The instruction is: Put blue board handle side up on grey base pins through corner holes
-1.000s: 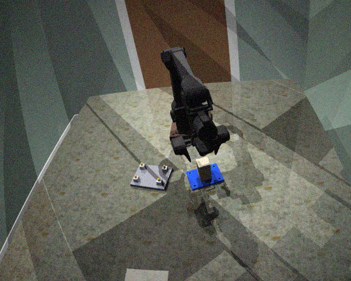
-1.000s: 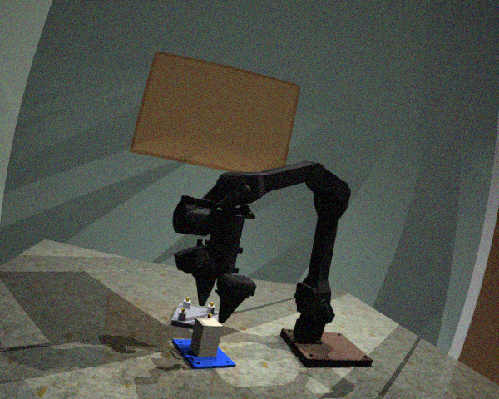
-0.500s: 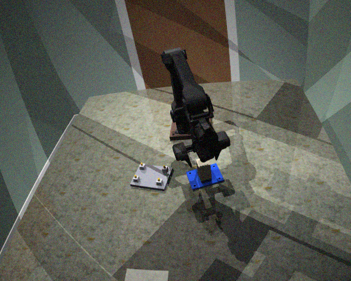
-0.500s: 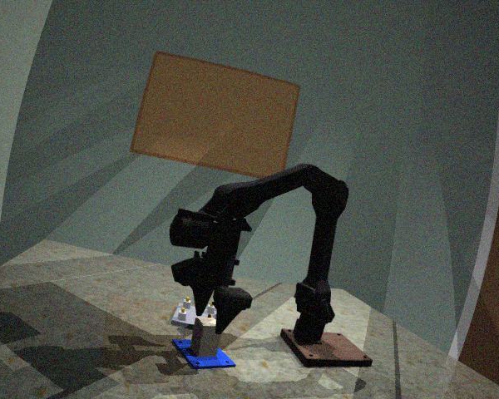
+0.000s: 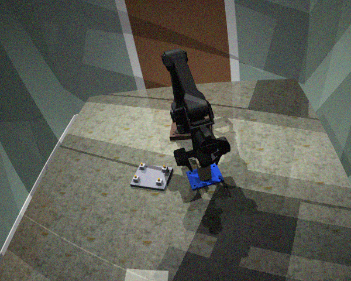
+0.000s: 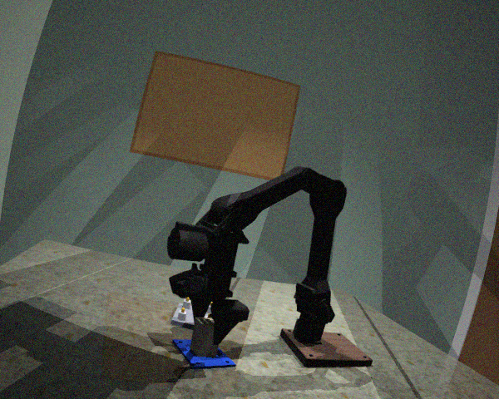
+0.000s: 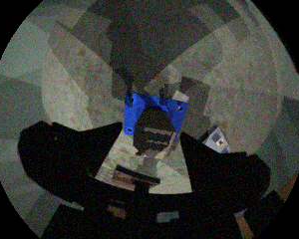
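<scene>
Now: gripper tip 30 mm above the blue board. From my gripper tip the other things lie so: grey base: 20 mm ahead, 200 mm to the right, 40 mm below.
</scene>
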